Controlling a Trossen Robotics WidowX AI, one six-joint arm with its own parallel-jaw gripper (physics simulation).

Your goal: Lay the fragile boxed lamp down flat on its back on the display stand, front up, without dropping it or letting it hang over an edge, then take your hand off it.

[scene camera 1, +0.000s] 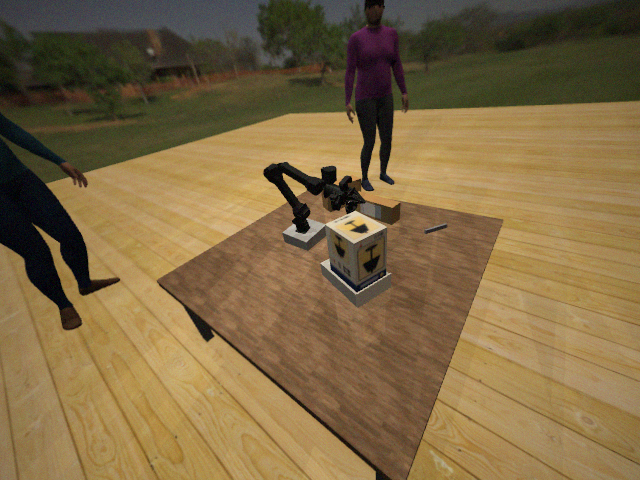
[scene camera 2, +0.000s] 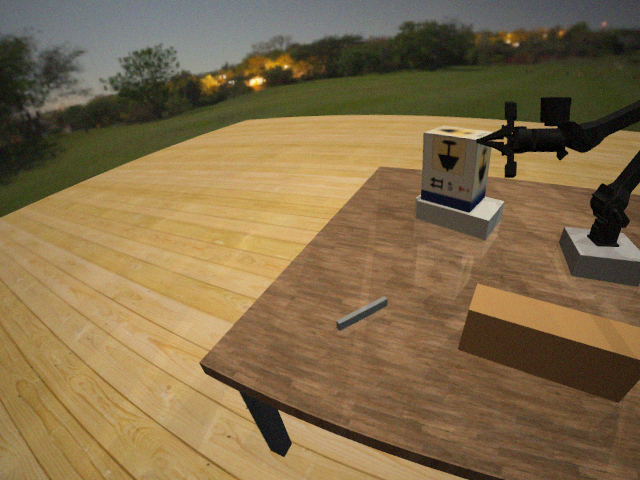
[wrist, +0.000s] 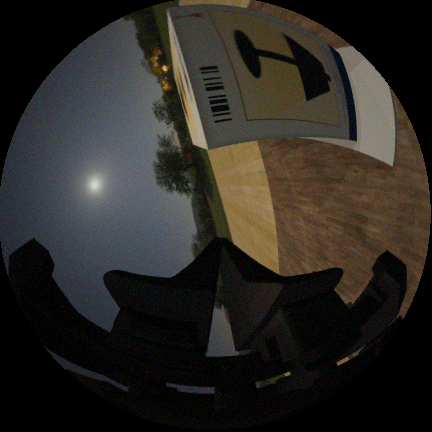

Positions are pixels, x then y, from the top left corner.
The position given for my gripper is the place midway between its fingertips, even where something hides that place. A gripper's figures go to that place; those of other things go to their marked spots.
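I see that my gripper (scene camera 1: 365, 202) is 108 cm from the lens. There is a display stand (scene camera 1: 365, 295) as well, and the stand is 102 cm from the lens.
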